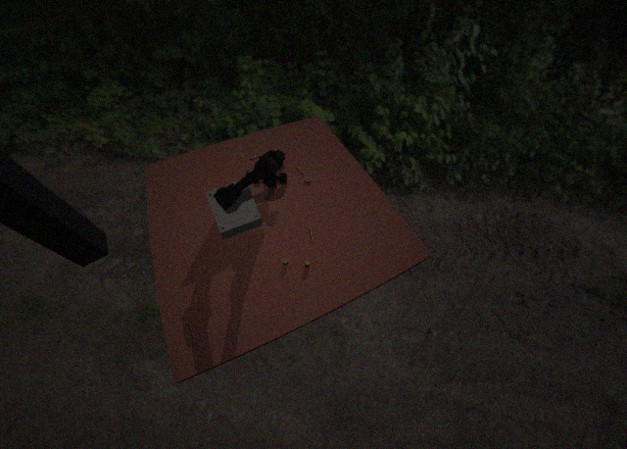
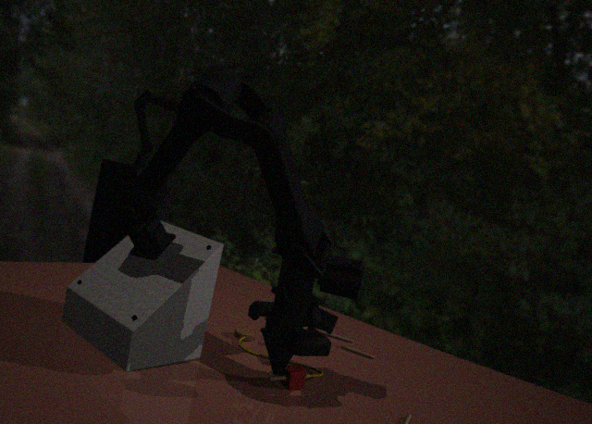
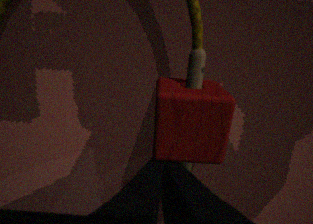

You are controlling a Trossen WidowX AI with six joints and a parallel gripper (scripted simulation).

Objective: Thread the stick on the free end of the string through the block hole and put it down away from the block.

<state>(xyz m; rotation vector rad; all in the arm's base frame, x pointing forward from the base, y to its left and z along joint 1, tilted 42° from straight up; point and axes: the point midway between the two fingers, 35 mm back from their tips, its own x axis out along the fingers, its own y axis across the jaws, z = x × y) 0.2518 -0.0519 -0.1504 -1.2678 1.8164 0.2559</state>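
Right now my gripper tip is 20 mm to the right of the small red block and 20 mm short of it. From my gripper tip the other things lie so: thin wooden stick: 30 mm ahead, 20 mm to the left; flat piece: 160 mm behind, 130 mm to the left, 10 mm below.
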